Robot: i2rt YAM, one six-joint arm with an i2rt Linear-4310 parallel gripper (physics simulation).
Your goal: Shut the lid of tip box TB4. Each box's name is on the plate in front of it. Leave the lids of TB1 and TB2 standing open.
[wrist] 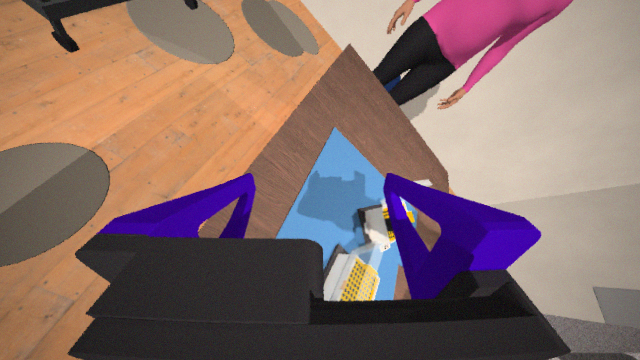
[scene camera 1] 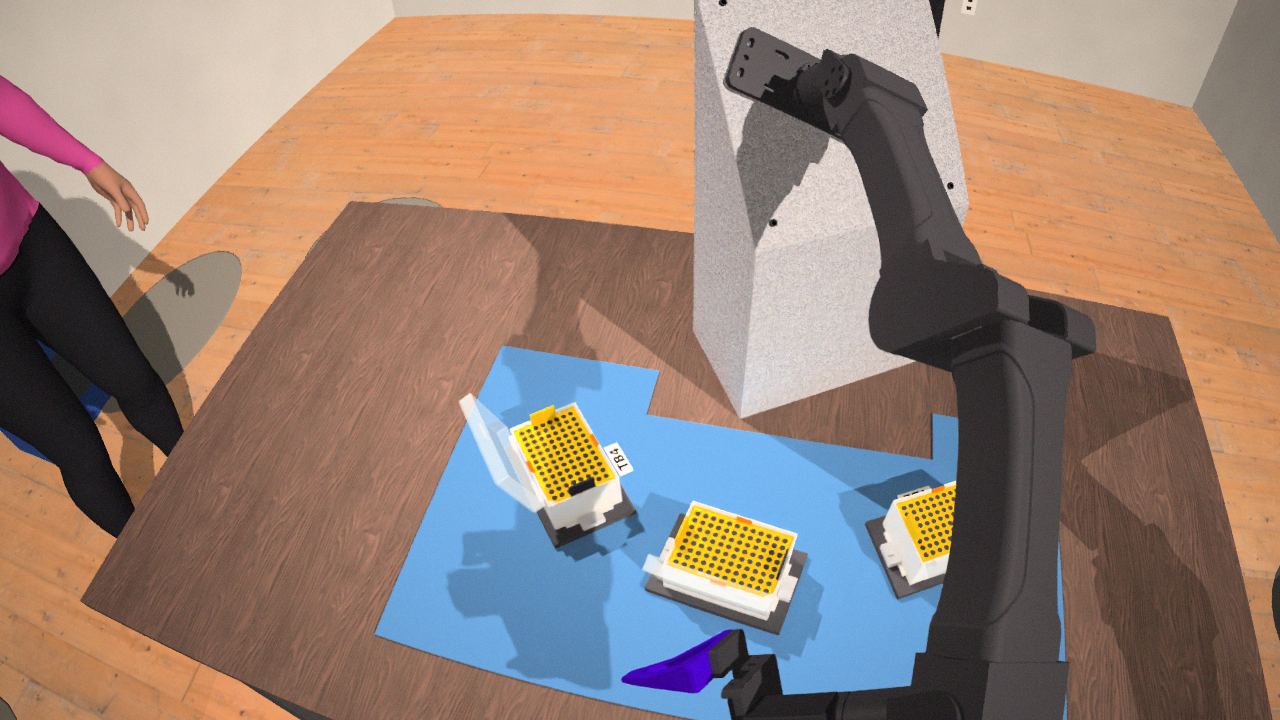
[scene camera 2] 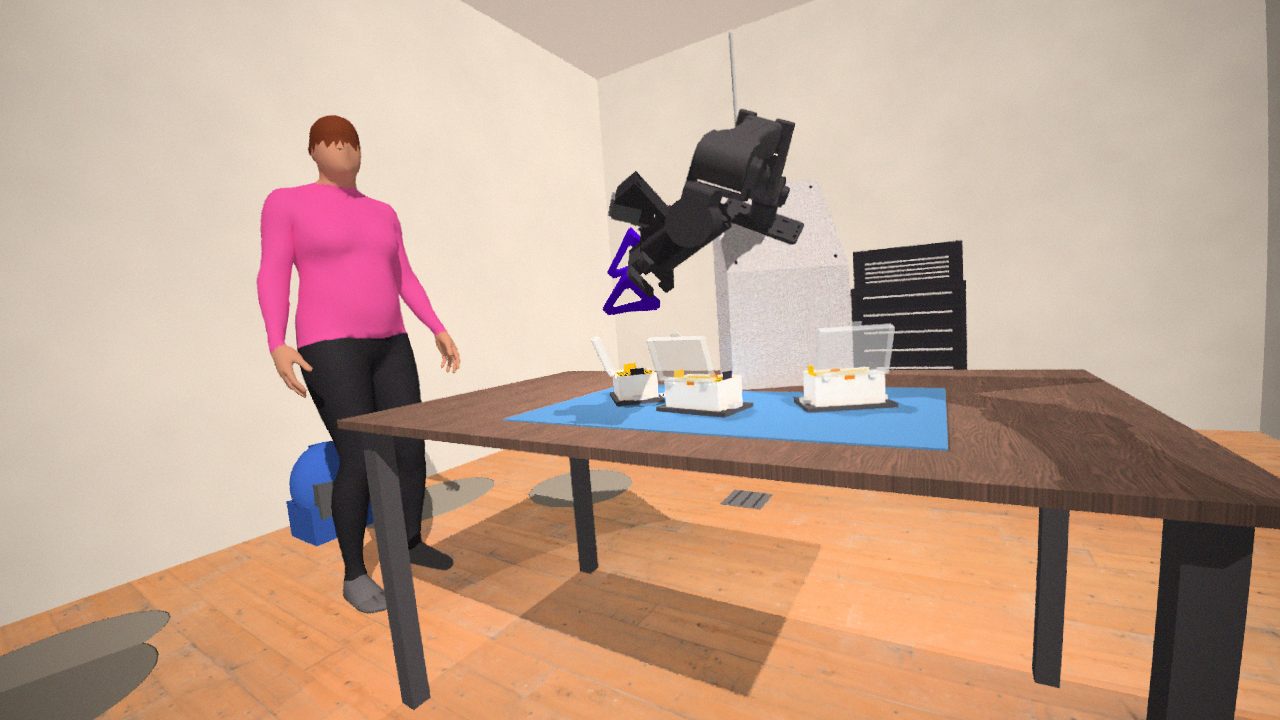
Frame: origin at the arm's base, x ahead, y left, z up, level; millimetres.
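Seen in the pictures: gripper, fingertip midpoint: [wrist: 319, 180] [scene camera 2: 607, 293]; arm's base at its link origin: [scene camera 1: 817, 94] [scene camera 2: 760, 221].
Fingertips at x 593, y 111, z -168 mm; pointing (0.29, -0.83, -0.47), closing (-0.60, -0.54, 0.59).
Pixels of each thing's top centre, then the offset from my fingertips to it. "spot": a spot on its surface instead. Level surfaces: height alone.
- Tip box TB4 at its top centre: [scene camera 1: 571, 445] [scene camera 2: 638, 369] [wrist: 401, 225] 284 mm back, 255 mm right, 160 mm down
- middle box at a spot on its surface: [wrist: 352, 282] spot: 171 mm back, 22 mm right, 111 mm down
- right box at its top centre: [scene camera 1: 950, 505] [scene camera 2: 839, 368] 401 mm back, 166 mm left, 160 mm down
- blue mat at its surface level: 226 mm down
Tip box TB4 [scene camera 1: 586, 508] [scene camera 2: 635, 385] [wrist: 375, 222] is a white box with a yellow rack, at the mat's left in scene camera 1. Its name plate [scene camera 1: 617, 458] reads TB4. Its clear lid [scene camera 1: 496, 458] [scene camera 2: 603, 355] stands open, tilted outward on the side away from the plate. My gripper [scene camera 2: 611, 291] [wrist: 319, 180] is open and empty, high above the table. In scene camera 1 a purple finger [scene camera 1: 684, 667] shows near the bottom edge; the other is out of view. In the wrist view the right finger partly covers TB4.
The middle box [scene camera 1: 732, 550] [scene camera 2: 704, 394] [wrist: 352, 282] and the right box [scene camera 1: 926, 528] [scene camera 2: 844, 389] have open lids; their names are not readable. The arm partly hides the right box in scene camera 1. A speckled pedestal [scene camera 1: 805, 331] [scene camera 2: 778, 313] stands behind the blue mat [scene camera 1: 438, 573].
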